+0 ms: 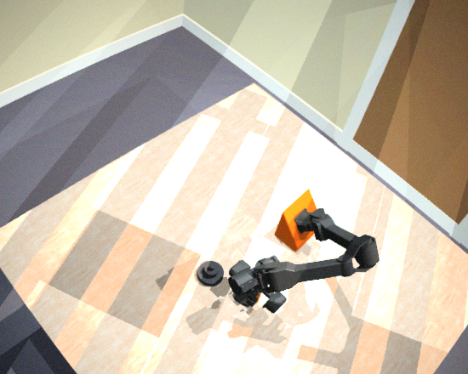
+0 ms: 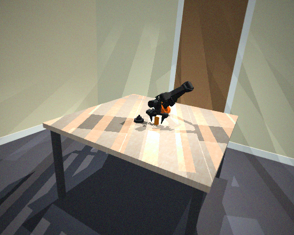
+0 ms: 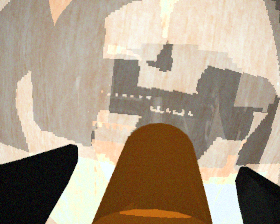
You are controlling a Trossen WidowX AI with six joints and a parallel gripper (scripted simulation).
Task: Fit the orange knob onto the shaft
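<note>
Now: the dark round pedestal 150 mm to the right of my gripper tip, 30 mm ahead of it and 20 mm above it. Round my gripper tip: orange knob 20 mm above.
</note>
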